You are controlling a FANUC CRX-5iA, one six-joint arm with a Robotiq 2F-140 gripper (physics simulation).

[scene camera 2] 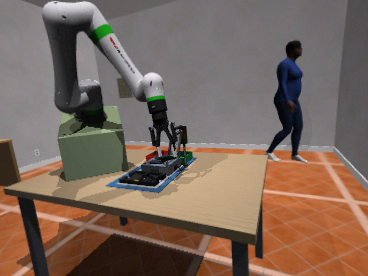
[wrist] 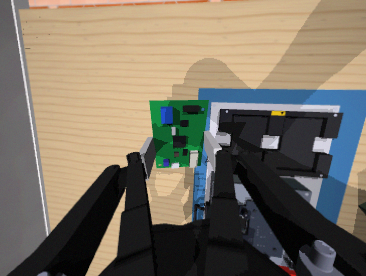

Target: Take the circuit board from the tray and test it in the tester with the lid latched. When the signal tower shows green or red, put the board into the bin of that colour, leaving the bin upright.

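Pixels of known places: gripper, fingertip midpoint: (scene camera 2: 168, 158) (wrist: 179, 142); arm's base at its link origin: (scene camera 2: 95, 118).
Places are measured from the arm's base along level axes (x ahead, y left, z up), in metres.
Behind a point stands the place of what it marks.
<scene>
My gripper (scene camera 2: 167, 150) (wrist: 179, 142) @(x 0.581, y -0.250, z -0.197 m) is shut on the green circuit board (wrist: 179, 132) @(x 0.578, y -0.265, z -0.192 m). The board lies between the two pale finger pads in the wrist view, above the table, left of the black tray (wrist: 297, 160) @(x 0.357, y -0.168, z -0.323 m) (scene camera 2: 137, 179) @(x 0.400, y -0.258, z -0.313 m). The tray's slots show several pale patches. The grey tester (wrist: 262, 235) @(x 0.445, y -0.031, z -0.272 m) (scene camera 2: 162, 166) @(x 0.498, y -0.134, z -0.284 m) stands next to the tray, partly hidden by a finger in the wrist view. I cannot tell how its lid stands. The red bin (scene camera 2: 152, 155) @(x 0.298, y 0.180, z -0.314 m) and the green bin (scene camera 2: 188, 157) @(x 0.584, y 0.136, z -0.315 m) stand upright behind the tester. The signal tower (scene camera 2: 184, 134) is too small to read.
Tray and tester stand on a blue mat (scene camera 2: 114, 184) @(x 0.269, y -0.275, z -0.339 m) (wrist: 280, 95) @(x 0.384, y -0.306, z -0.339 m) on the wooden table (scene camera 2: 220, 200) @(x 0.845, y -0.379, z -0.340 m) (wrist: 100, 65) @(x 0.782, y -0.424, z -0.341 m). The arm's green pedestal (scene camera 2: 95, 155) @(x 0.082, y -0.156, z -0.212 m) stands at the table's left. A person in blue (scene camera 2: 290, 85) is on the floor beyond the table.
</scene>
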